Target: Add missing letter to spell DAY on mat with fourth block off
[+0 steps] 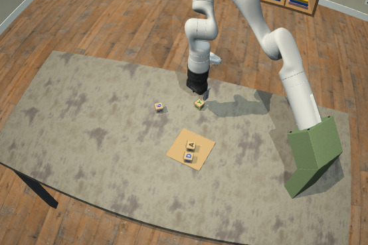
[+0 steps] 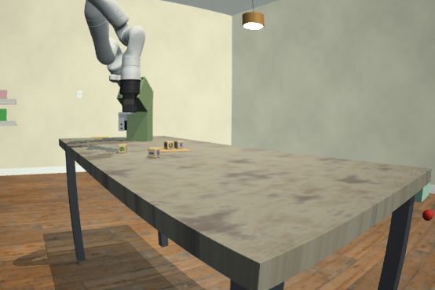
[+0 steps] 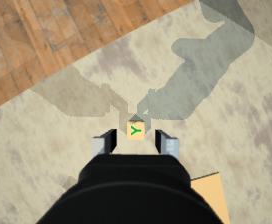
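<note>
Right now my hand is 8 cm above the Y block. The rest, counted from my hand: 6 block: 16 cm ahead, 2 cm to the left, 8 cm below; then D block: 5 cm ahead, 25 cm to the left, 8 cm below.
</note>
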